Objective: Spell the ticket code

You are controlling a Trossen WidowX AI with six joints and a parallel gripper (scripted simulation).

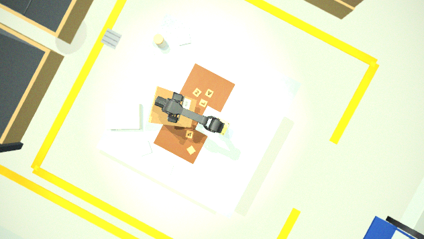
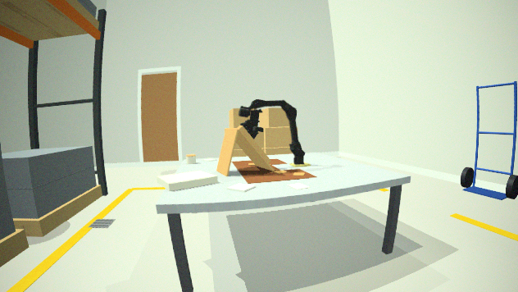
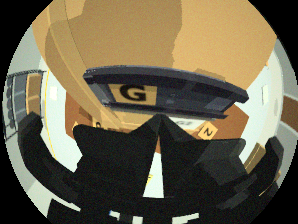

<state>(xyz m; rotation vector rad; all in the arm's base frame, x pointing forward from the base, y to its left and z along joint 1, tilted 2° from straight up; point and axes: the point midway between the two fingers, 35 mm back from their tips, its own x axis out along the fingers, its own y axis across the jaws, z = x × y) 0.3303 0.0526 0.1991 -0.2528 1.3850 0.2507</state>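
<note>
My gripper tip is 4 cm to the right of the letter tile, 2 cm above it and 1 cm short of it. The rest, counted from my gripper tip: white ticket: 10 cm below, 7 cm to the right, 2 cm behind; small cup: 46 cm ahead, 39 cm to the right, 15 cm below; brown mat: 18 cm below, 13 cm behind, 3 cm to the right.
</note>
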